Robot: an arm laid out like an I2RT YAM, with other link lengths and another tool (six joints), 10 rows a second.
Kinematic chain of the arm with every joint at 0, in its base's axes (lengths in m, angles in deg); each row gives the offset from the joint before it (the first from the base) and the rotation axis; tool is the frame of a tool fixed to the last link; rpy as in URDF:
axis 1: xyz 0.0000 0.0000 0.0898 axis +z
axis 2: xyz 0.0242 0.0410 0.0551 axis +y
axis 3: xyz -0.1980 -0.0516 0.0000 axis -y
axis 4: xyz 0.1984 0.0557 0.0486 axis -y
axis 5: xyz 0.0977 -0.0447 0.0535 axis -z
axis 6: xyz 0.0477 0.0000 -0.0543 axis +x
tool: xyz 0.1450 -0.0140 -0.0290 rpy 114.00 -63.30 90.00
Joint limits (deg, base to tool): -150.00..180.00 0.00..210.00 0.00..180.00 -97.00..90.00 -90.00..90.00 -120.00..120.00
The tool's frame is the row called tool.
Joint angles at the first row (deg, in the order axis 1, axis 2, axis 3, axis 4, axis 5, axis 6):
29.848 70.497 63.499 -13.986 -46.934 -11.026
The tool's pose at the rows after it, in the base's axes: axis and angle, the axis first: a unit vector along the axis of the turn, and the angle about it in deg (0 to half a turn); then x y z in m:
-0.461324 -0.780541 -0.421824 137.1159 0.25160 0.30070 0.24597
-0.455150 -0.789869 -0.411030 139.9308 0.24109 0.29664 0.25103
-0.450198 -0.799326 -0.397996 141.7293 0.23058 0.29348 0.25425
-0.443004 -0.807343 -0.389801 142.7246 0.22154 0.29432 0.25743
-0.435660 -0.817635 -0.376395 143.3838 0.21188 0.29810 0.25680
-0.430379 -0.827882 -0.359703 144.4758 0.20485 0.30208 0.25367
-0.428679 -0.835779 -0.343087 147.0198 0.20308 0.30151 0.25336
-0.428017 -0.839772 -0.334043 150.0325 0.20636 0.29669 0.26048
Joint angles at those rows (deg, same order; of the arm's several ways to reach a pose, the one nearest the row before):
32.628 68.360 65.498 -20.085 -43.382 -14.628
34.282 66.093 67.558 -25.835 -40.722 -17.760
35.800 64.743 69.847 -31.085 -38.814 -20.173
37.517 64.093 71.502 -34.093 -37.355 -21.453
39.791 64.347 73.206 -36.779 -35.755 -22.640
42.103 65.389 75.212 -39.431 -33.681 -24.099
43.816 66.795 78.660 -43.352 -30.715 -26.394
44.277 68.278 83.489 -47.843 -28.213 -28.881

